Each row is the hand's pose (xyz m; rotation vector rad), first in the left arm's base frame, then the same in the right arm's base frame.
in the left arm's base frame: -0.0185 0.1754 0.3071 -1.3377 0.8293 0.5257
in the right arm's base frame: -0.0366 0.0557 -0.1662 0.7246 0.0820 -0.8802
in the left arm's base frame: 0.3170 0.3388 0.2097 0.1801 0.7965 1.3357
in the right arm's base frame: -0.0340 -0.3299 -0.1705 0.8482 -1.3687 -0.0780
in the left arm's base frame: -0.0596 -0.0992 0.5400 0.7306 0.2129 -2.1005
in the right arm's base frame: -0.2095 0.2681 -0.4035 -1.8272 -0.2921 0.7879
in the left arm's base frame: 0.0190 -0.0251 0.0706 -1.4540 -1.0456 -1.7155
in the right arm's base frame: 0.2173 0.0520 -0.3481 -0.2096 -1.3015 2.4387
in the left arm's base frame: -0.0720 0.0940 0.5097 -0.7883 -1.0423 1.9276
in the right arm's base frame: -0.2090 0.1874 -0.2249 -1.0838 -1.2428 -0.9557
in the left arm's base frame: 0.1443 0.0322 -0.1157 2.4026 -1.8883 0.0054
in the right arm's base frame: 0.3639 -0.1274 -0.3447 0.3171 1.5218 0.0511
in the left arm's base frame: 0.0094 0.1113 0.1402 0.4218 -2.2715 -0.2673
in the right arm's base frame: 0.1298 0.0182 -0.2267 0.5978 1.1729 1.7608
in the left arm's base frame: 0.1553 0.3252 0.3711 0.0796 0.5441 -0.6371
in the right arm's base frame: -0.1565 -0.1442 -0.1171 2.3876 -0.5321 -1.4051
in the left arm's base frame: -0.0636 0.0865 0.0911 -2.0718 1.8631 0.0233
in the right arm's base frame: 0.1956 0.0801 -0.2123 0.6600 1.2142 -0.1398
